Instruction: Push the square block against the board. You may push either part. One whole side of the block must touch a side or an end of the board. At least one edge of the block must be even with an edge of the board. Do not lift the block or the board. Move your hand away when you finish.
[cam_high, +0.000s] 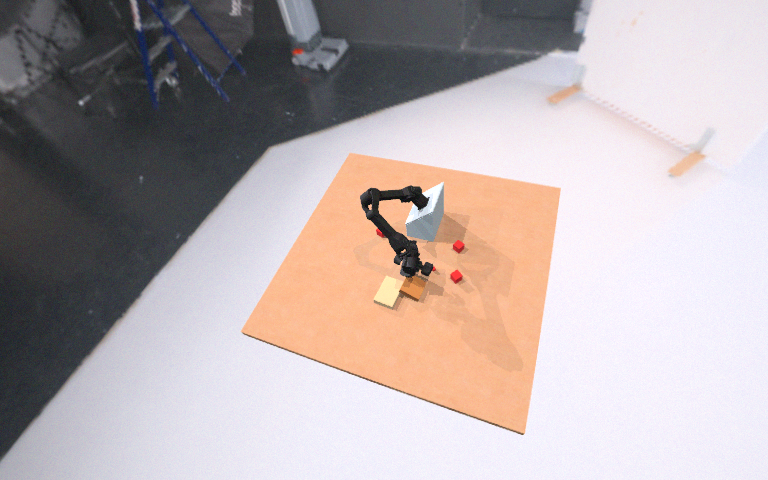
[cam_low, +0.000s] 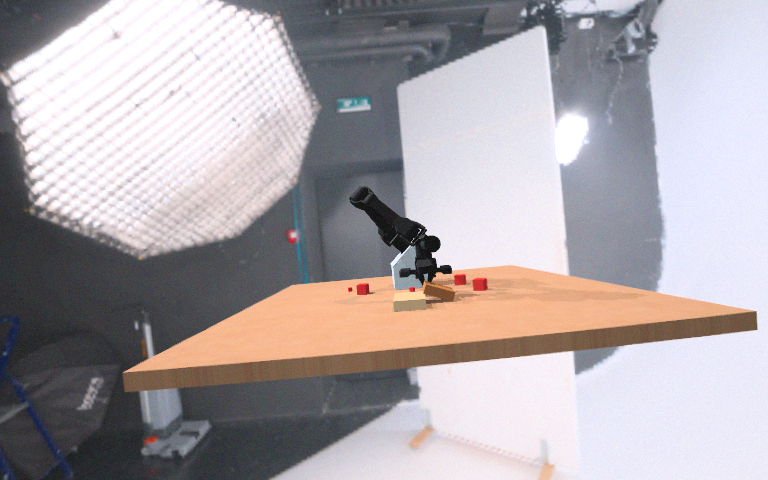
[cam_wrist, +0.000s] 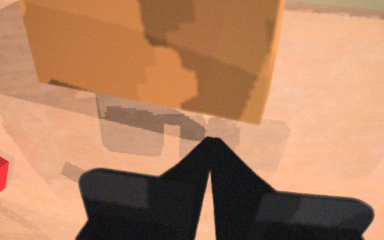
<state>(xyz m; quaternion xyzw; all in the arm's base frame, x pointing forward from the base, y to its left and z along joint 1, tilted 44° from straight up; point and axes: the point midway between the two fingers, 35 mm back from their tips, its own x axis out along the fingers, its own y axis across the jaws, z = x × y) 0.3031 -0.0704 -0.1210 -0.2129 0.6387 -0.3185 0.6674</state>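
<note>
Now: the square block 9 cm ahead of my gripper tip, 2 cm to the left of it and 3 cm above it. The rest, counted from my gripper tip: board 14 cm ahead, 8 cm to the right, 1 cm above.
</note>
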